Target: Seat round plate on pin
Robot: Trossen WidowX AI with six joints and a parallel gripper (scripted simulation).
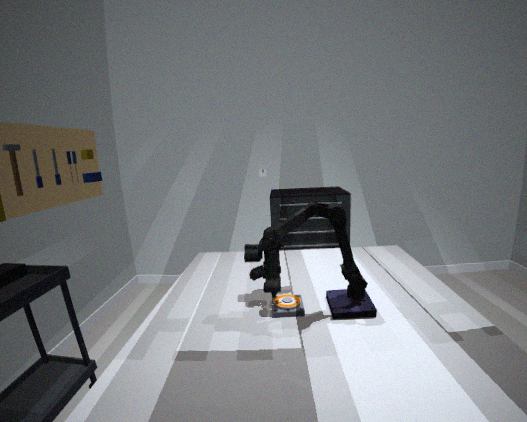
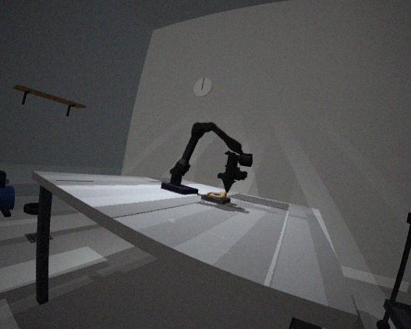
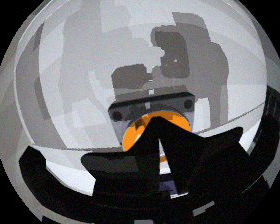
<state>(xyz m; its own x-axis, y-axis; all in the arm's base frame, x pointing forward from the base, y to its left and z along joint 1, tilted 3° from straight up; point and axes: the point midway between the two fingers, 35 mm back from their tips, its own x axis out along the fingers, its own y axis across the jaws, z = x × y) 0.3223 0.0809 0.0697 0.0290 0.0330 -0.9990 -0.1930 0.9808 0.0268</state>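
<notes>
The grey square base lies 50 mm behind my gripper tip, 10 mm to the right of it and 30 mm below it.
</notes>
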